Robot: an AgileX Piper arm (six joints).
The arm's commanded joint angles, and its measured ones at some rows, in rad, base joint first. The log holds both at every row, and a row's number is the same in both.
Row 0, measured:
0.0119 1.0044 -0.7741 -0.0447 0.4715 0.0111
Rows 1 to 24, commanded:
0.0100 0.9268 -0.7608 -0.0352 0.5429 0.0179
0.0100 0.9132 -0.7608 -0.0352 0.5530 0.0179
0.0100 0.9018 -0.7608 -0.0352 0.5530 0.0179
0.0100 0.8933 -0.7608 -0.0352 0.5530 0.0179
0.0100 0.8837 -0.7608 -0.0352 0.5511 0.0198
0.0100 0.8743 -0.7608 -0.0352 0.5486 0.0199
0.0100 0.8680 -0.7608 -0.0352 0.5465 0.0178
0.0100 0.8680 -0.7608 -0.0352 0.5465 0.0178
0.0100 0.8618 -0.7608 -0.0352 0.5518 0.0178
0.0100 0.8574 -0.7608 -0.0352 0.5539 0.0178
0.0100 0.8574 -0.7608 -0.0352 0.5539 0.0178
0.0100 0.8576 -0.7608 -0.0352 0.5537 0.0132
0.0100 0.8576 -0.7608 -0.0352 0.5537 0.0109
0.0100 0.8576 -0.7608 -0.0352 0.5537 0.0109
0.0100 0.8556 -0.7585 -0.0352 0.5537 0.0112
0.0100 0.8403 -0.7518 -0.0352 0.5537 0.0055
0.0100 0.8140 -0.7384 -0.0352 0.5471 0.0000
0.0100 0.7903 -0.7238 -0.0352 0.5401 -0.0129
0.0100 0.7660 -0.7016 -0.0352 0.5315 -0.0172
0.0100 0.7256 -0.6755 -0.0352 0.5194 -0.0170
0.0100 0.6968 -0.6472 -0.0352 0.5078 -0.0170
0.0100 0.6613 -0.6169 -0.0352 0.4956 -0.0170
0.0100 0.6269 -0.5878 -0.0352 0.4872 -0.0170
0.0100 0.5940 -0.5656 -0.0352 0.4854 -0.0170
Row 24, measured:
0.0119 0.7082 -0.6524 -0.0338 0.5180 -0.0073
